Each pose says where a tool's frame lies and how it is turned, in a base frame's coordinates. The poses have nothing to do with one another.
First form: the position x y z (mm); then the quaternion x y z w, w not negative.
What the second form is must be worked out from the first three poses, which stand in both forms.
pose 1, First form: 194.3, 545.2, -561.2, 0.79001, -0.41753, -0.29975, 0.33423
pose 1, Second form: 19.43, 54.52, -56.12, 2.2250, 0.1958, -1.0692
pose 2, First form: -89.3, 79.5, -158.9, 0.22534, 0.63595, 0.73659, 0.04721
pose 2, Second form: -8.93, 7.95, -15.89, 1.4776, -0.2754, 2.7625
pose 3, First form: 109.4, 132.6, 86.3, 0.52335, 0.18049, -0.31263, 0.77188
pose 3, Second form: 10.94, 13.26, 8.63, 1.0627, 0.6508, -0.3781
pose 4, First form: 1.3, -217.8, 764.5, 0.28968, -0.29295, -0.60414, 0.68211
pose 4, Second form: 0.13, -21.78, 76.45, 0.8482, -0.0497, -1.4721
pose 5, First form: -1.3, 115.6, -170.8, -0.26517, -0.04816, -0.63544, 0.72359
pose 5, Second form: -0.13, 11.56, -17.08, -0.3608, -0.4188, -1.3638
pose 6, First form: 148.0, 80.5, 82.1, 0.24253, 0.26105, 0.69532, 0.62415
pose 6, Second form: 14.80, 8.05, 8.21, 0.7286, -0.0114, 1.6742
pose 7, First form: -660.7, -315.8, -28.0, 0.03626, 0.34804, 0.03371, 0.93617
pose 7, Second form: -66.07, -31.58, -2.80, 0.1204, 0.7065, 0.1164
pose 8, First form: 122.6, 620.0, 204.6, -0.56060, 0.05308, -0.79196, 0.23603
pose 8, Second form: 12.26, 62.00, 20.46, -0.7615, -1.0410, -2.1112
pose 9, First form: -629.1, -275.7, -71.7, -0.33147, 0.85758, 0.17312, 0.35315
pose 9, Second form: -62.91, -27.57, -7.17, 3.0509, 0.8045, -2.4425
